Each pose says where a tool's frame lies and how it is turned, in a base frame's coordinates. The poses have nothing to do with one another.
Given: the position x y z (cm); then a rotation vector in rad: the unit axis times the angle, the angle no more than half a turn.
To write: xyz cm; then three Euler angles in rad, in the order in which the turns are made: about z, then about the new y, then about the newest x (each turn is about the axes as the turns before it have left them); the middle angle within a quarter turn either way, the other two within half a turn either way. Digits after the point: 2 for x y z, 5 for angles.
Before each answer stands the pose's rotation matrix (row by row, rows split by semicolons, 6 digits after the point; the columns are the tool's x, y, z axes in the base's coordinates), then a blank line. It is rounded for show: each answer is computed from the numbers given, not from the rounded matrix.
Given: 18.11 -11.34 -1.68 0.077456 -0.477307 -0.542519
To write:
0.750216 0.478324 -0.456490; -0.513695 0.856331 0.053059; 0.416286 0.194691 0.888145

18.11 -11.34 -1.68 -0.60040 -0.42936 0.21580
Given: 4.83 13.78 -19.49 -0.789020 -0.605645 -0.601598
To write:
0.674862 0.688186 -0.266385; -0.261765 0.560755 0.785514; 0.689956 -0.460384 0.558575

4.83 13.78 -19.49 -0.37001 -0.76143 -0.68933
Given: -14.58 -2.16 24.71 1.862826 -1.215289 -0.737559
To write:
0.375095 -0.474614 -0.796269; -0.925445 -0.241236 -0.292157; -0.053427 0.846491 -0.529716

-14.58 -2.16 24.71 -1.18572 0.05345 2.12996
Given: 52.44 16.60 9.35 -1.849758 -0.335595 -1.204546
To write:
0.493576 0.626610 0.603111; -0.224485 -0.578179 0.784421; 0.840232 -0.522560 -0.144711

52.44 16.60 9.35 -0.42685 -0.99771 -1.84095
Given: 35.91 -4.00 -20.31 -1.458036 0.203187 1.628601
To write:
0.114295 -0.699223 -0.705708; 0.504397 -0.571148 0.647590; -0.855874 -0.429974 0.287407

35.91 -4.00 -20.31 1.34796 1.02724 -0.98157
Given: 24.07 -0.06 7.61 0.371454 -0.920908 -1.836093
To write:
-0.446633 0.647527 -0.617436; -0.882095 -0.203170 0.425006; 0.149759 0.734459 0.661923

24.07 -0.06 7.61 -2.03950 -0.15032 0.83730
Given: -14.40 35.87 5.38 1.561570 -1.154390 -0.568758
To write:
0.418626 -0.380064 -0.824805; -0.885584 0.030405 -0.463484; 0.201232 0.924460 -0.323850

-14.40 35.87 5.38 -1.12922 -0.20262 1.90775
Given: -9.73 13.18 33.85 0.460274 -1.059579 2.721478
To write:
-0.934863 -0.280025 0.218212; 0.058754 -0.728233 -0.682806; 0.350112 -0.625510 0.697251

-9.73 13.18 33.85 3.07883 -0.35769 -0.73122
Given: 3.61 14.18 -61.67 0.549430 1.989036 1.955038
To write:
-0.882570 0.061898 0.466089; 0.467087 0.001881 0.884209; 0.053854 0.998081 -0.030572

3.61 14.18 -61.67 2.65483 -0.05388 1.60142
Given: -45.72 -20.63 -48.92 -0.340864 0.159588 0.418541
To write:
0.902299 -0.423276 0.081824; 0.370299 0.858124 0.355672; -0.220763 -0.290623 0.931022

-45.72 -20.63 -48.92 0.38944 0.22260 -0.30257
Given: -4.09 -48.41 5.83 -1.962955 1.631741 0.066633
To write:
0.250648 -0.914434 0.317783; -0.885479 -0.083879 0.457046; -0.391283 -0.395948 -0.830736

-4.09 -48.41 5.83 -1.29495 0.40203 -2.69682
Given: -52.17 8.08 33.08 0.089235 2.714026 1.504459
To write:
-0.997656 0.032222 0.060360; 0.068263 0.528794 0.846000; -0.004658 0.848138 -0.529755

-52.17 8.08 33.08 3.07328 0.00466 2.12911
